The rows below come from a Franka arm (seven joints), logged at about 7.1 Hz.
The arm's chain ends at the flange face. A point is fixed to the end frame.
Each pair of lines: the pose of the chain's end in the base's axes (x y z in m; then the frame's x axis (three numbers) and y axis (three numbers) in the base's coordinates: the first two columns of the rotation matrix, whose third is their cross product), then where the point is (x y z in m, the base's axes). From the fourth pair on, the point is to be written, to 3 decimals.
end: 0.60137 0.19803 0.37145 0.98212 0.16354 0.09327 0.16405 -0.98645 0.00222
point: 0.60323 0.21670 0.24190
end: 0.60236 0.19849 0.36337 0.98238 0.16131 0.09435 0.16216 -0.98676 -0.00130
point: 0.60432 0.21763 0.23389
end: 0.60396 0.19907 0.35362 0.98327 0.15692 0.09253 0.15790 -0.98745 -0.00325
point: 0.60573 0.21841 0.22417
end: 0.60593 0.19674 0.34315 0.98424 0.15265 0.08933 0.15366 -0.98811 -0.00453
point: 0.607 0.216 0.214
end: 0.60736 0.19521 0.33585 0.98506 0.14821 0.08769 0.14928 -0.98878 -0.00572
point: 0.609 0.215 0.206
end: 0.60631 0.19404 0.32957 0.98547 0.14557 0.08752 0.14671 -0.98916 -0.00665
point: 0.608 0.214 0.200
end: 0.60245 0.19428 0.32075 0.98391 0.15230 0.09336 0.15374 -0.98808 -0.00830
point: 0.604 0.214 0.191
